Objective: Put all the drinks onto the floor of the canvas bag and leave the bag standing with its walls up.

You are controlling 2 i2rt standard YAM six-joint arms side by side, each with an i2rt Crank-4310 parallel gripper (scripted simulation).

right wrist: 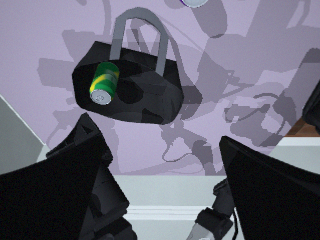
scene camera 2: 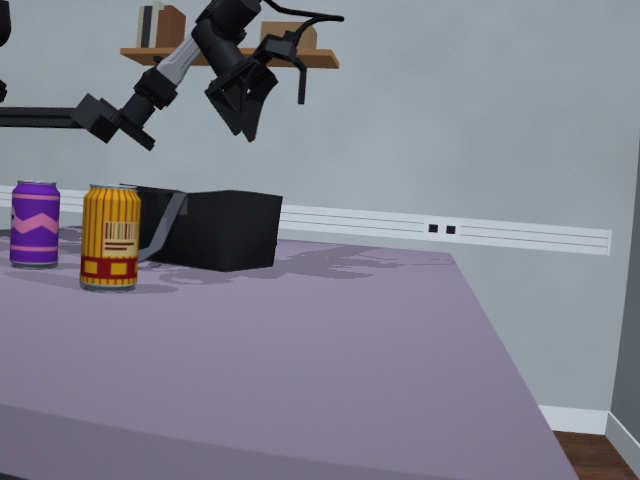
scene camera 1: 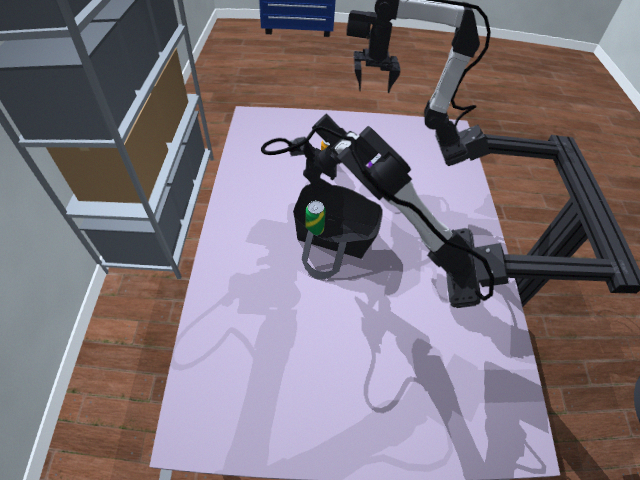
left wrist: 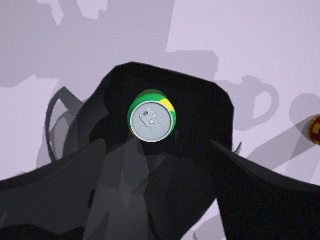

my left gripper: right wrist 89,124; scene camera 2; scene camera 1 314,186; left wrist
my right gripper: right wrist 161,139; scene camera 1 374,91; not seen in scene camera 2 (out of frame); not seen in the left wrist view (out of frame)
same spot on black canvas bag: [left wrist: 190,193] = [scene camera 2: 140,225]
same spot on my left gripper: [scene camera 2: 234,105] = [left wrist: 229,186]
